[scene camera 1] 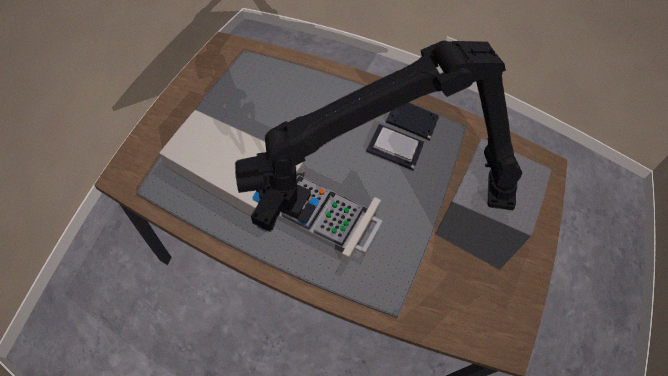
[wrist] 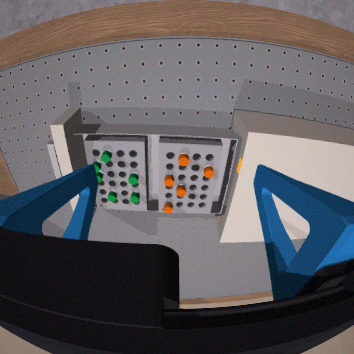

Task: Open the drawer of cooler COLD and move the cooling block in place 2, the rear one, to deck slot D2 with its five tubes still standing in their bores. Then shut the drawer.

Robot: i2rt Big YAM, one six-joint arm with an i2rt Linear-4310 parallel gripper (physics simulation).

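Frame: origin at the arm's base, x ahead, y left, z up, level; millimetres.
Seen in the pictures: gripper, between the fingertips: [scene camera 1: 286,214] [wrist: 175,173]; arm's base, origin of its link: [scene camera 1: 501,191].
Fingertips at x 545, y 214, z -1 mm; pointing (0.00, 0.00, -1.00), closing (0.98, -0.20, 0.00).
Note:
Offsets run from my fingertips to a thing's middle. "*": to the spot under its first point. Level surfaces: height alone.
The cooler [scene camera 1: 210,150] [wrist: 300,175] is a low cream box. Its drawer {* 25 mm back, 54 mm right, 176 mm down} [wrist: 165,131] stands open, with a cream front panel [scene camera 1: 361,228] [wrist: 59,142]. The rear block {10 mm back, 132 mm right, 178 mm down} [scene camera 1: 312,188] [wrist: 175,147] is grey and holds several upright orange tubes; the arm partly covers it in the scene view. The front block {111 mm back, 106 mm right, 178 mm down} [scene camera 1: 340,218] [wrist: 115,145] holds green tubes. My gripper [scene camera 1: 285,199] [wrist: 175,173] is open and empty above the rear block. In the wrist view its left blue finger overlaps the front block and its right one overlaps the cooler. I cannot tell which deck place is D2.
A black frame {* 149 mm back, 399 mm right, 199 mm down} [scene camera 1: 371,146] holding a pale plate {226 mm back, 427 mm right, 191 mm down} [scene camera 1: 396,144] lies on the perforated mat {211 mm down} [scene camera 1: 370,280], beside a dark flat piece {* 266 mm back, 551 mm right, 198 mm down} [scene camera 1: 412,120]. The drawer handle {* 216 mm back, 78 mm right, 165 mm down} [scene camera 1: 373,236] sticks out from the front panel. The arm stands on a grey pedestal [scene camera 1: 475,215].

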